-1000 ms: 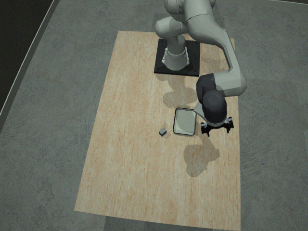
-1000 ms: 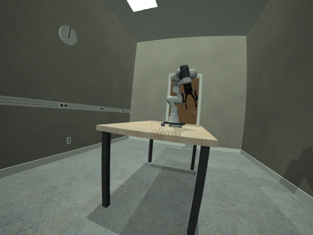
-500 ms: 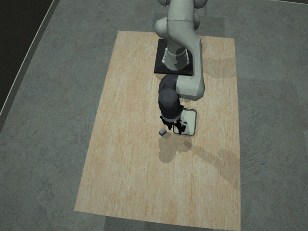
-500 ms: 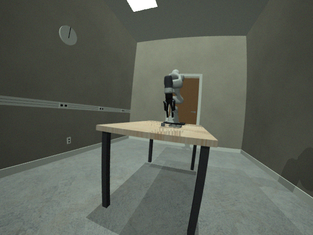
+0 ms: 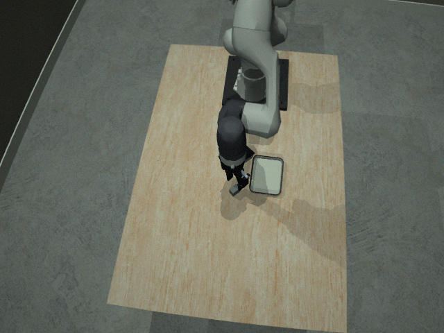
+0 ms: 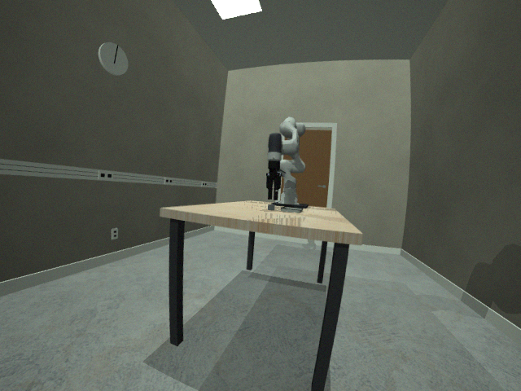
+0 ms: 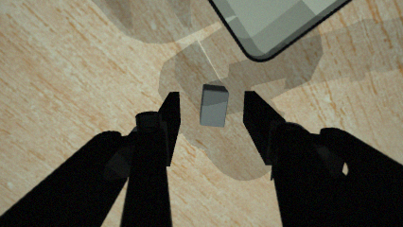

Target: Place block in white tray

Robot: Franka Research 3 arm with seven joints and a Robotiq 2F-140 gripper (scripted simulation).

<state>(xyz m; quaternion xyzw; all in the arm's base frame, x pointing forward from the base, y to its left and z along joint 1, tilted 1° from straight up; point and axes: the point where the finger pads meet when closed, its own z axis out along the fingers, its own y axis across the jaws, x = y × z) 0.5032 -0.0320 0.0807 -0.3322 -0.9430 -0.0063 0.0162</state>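
The small grey block lies 10 mm ahead of my hand and 80 mm below it. Also, from my hand: white tray (70 mm behind, 120 mm to the left, 80 mm below).
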